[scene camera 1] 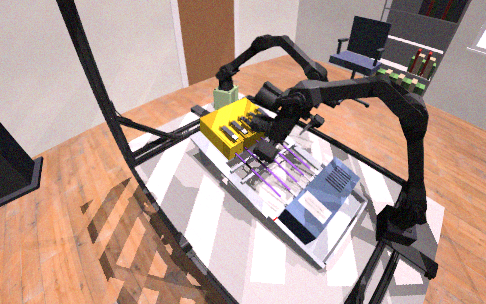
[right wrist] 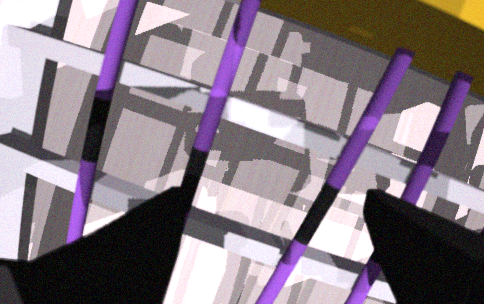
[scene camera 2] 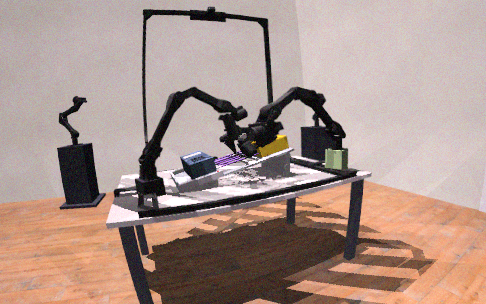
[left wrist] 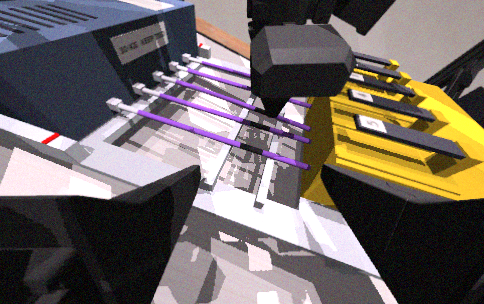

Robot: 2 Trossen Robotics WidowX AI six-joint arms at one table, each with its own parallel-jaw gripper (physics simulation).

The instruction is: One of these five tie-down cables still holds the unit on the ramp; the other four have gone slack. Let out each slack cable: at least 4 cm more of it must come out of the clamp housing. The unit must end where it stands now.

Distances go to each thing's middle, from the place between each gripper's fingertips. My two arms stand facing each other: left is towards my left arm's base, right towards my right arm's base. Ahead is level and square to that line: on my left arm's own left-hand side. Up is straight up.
Now: the lever 5 (left wrist: 433, 143) 6 cm behind my left hand, 7 cm to the left of it and 4 cm above it.
Right now the lever 5 is 90 mm to the left of my right hand, 80 mm ahead of it and 80 mm above it.
